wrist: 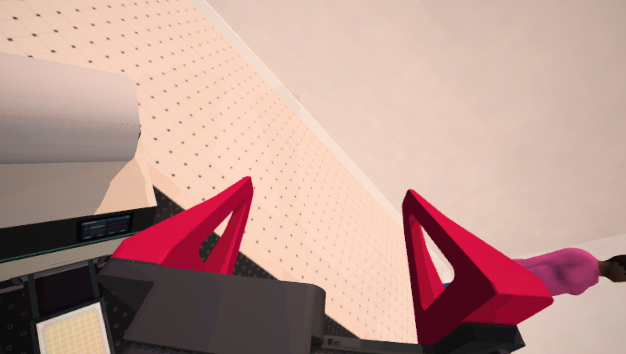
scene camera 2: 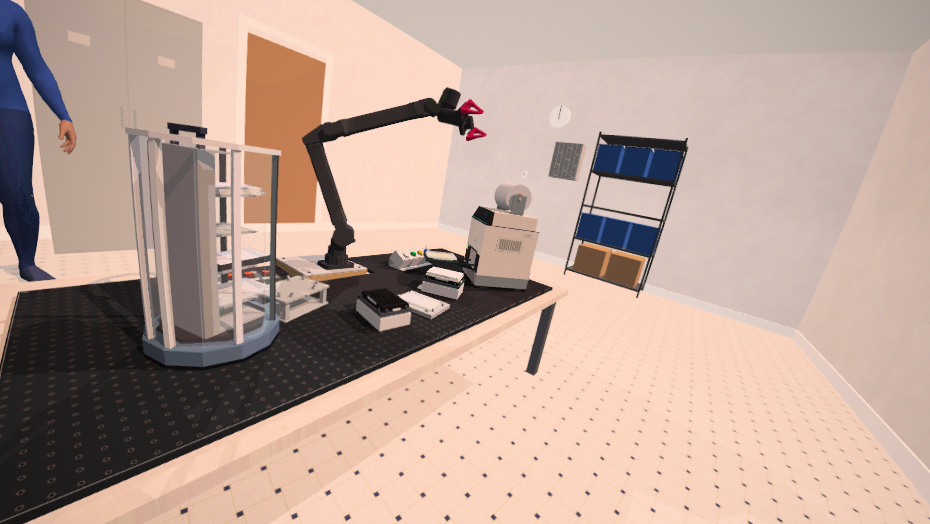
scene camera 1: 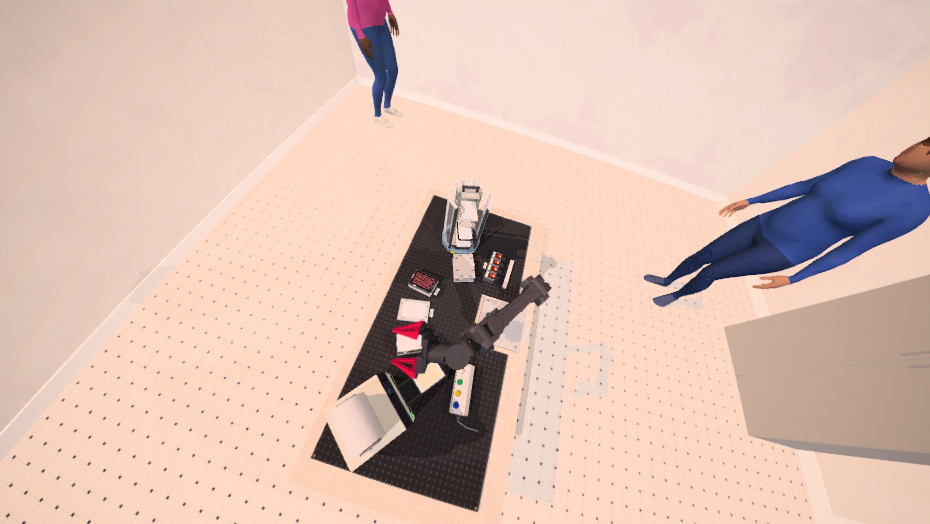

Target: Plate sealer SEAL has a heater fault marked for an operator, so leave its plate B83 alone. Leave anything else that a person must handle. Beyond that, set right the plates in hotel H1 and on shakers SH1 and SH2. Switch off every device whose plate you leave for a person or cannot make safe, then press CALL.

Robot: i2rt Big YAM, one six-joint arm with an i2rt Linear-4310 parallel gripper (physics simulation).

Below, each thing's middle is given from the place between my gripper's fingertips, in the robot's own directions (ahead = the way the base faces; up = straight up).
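Positions relative to my hand: grey roll (scene camera 1: 355, 421), 23 cm to the left, 4 cm ahead, 25 cm below; dark screen (wrist: 89, 229), 11 cm to the left, 1 cm ahead, 34 cm below; plate hotel tower (scene camera 2: 205, 217), 83 cm to the right, 1 cm behind, 42 cm below; cream plate (wrist: 86, 323), a good way behind, a shade to the left, far below.
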